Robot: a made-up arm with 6 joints. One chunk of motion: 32 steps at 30 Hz.
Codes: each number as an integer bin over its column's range. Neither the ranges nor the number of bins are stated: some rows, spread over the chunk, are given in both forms.
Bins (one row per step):
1: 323 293 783 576 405 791
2: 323 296 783 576 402 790
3: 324 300 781 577 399 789
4: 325 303 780 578 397 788
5: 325 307 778 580 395 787
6: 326 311 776 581 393 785
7: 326 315 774 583 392 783
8: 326 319 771 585 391 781
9: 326 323 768 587 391 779
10: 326 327 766 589 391 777
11: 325 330 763 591 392 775
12: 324 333 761 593 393 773
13: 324 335 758 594 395 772
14: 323 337 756 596 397 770
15: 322 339 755 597 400 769
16: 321 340 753 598 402 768
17: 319 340 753 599 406 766
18: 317 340 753 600 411 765
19: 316 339 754 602 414 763
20: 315 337 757 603 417 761
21: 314 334 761 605 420 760
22: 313 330 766 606 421 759
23: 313 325 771 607 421 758
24: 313 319 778 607 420 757
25: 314 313 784 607 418 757
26: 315 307 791 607 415 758
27: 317 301 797 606 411 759
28: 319 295 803 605 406 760
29: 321 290 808 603 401 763
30: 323 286 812 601 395 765
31: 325 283 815 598 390 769
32: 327 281 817 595 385 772
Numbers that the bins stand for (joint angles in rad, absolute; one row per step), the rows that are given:
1: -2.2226 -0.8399 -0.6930 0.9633 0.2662 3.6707
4: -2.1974 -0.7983 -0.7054 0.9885 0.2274 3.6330
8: -2.1848 -0.7316 -0.7426 1.0767 0.1982 3.5448
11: -2.1974 -0.6858 -0.7757 1.1522 0.2031 3.4693
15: -2.2352 -0.6483 -0.8087 1.2278 0.2419 3.3937
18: -2.2981 -0.6442 -0.8170 1.2656 0.2953 3.3433
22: -2.3485 -0.6858 -0.7633 1.3411 0.3439 3.2678
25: -2.3359 -0.7566 -0.6888 1.3537 0.3293 3.2426
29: -2.2478 -0.8524 -0.5896 1.3033 0.2468 3.3181
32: -2.1722 -0.8899 -0.5524 1.2026 0.1691 3.4315
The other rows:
2: -2.2226 -0.8274 -0.6930 0.9633 0.2517 3.6581
3: -2.2100 -0.8108 -0.7012 0.9759 0.2371 3.6456
5: -2.1974 -0.7816 -0.7136 1.0137 0.2177 3.6204
6: -2.1848 -0.7649 -0.7219 1.0263 0.2080 3.5952
7: -2.1848 -0.7483 -0.7302 1.0515 0.2031 3.5700
9: -2.1848 -0.7150 -0.7550 1.1019 0.1982 3.5196
10: -2.1848 -0.6983 -0.7633 1.1270 0.1982 3.4944
12: -2.2100 -0.6733 -0.7839 1.1774 0.2080 3.4441
13: -2.2100 -0.6650 -0.7963 1.1900 0.2177 3.4315
14: -2.2226 -0.6567 -0.8046 1.2152 0.2274 3.4063
16: -2.2478 -0.6442 -0.8170 1.2404 0.2517 3.3811
17: -2.2730 -0.6442 -0.8170 1.2530 0.2711 3.3559
19: -2.3107 -0.6483 -0.8129 1.2907 0.3099 3.3181
20: -2.3233 -0.6567 -0.8005 1.3033 0.3245 3.2930
21: -2.3359 -0.6692 -0.7839 1.3285 0.3390 3.2804
23: -2.3485 -0.7066 -0.7426 1.3537 0.3439 3.2552
24: -2.3485 -0.7316 -0.7136 1.3537 0.3390 3.2426
26: -2.3233 -0.7816 -0.6599 1.3537 0.3148 3.2552
27: -2.2981 -0.8066 -0.6351 1.3411 0.2953 3.2678
28: -2.2730 -0.8316 -0.6103 1.3285 0.2711 3.2804
30: -2.2226 -0.8690 -0.5731 1.2781 0.2177 3.3433
31: -2.1974 -0.8815 -0.5607 1.2404 0.1934 3.3937

